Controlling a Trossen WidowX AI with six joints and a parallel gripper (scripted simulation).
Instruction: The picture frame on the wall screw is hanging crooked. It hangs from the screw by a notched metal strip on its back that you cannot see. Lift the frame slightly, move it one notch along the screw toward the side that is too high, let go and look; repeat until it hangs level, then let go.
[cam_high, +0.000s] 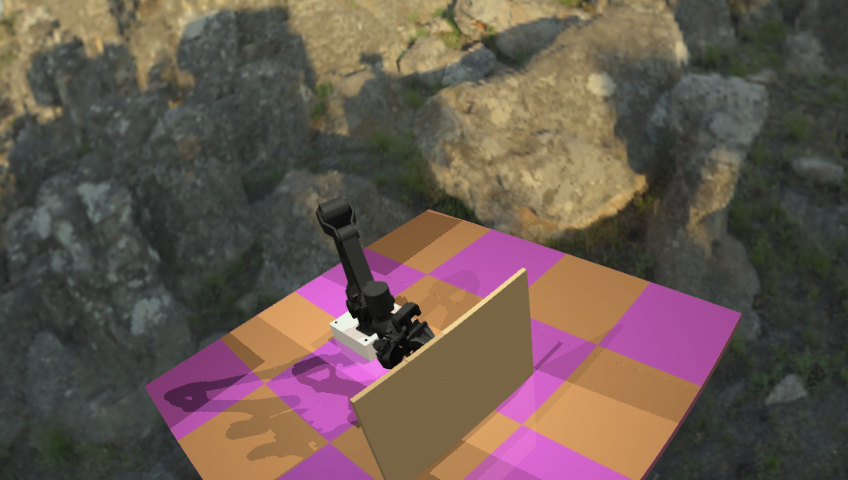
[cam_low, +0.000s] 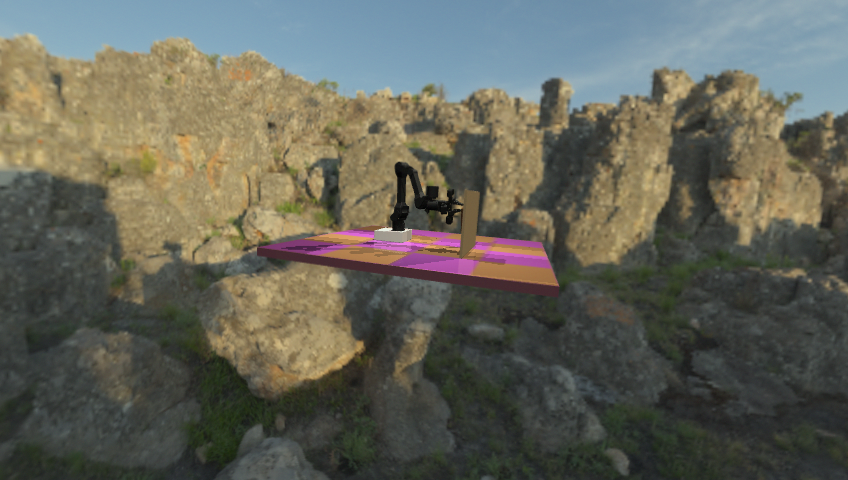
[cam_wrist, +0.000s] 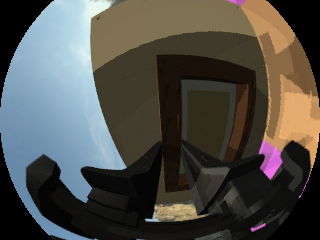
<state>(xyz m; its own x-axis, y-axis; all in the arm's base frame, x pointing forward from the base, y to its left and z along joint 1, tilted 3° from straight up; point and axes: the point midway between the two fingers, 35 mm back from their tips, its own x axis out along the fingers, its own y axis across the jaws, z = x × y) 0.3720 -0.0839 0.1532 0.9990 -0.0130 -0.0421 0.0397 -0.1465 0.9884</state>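
The picture frame lies 5 cm below my gripper tip, 1 cm to the left of it and 1 cm ahead of it. Round my gripper tip: wall panel: 7 cm below, 2 cm ahead, 1 cm to the right.
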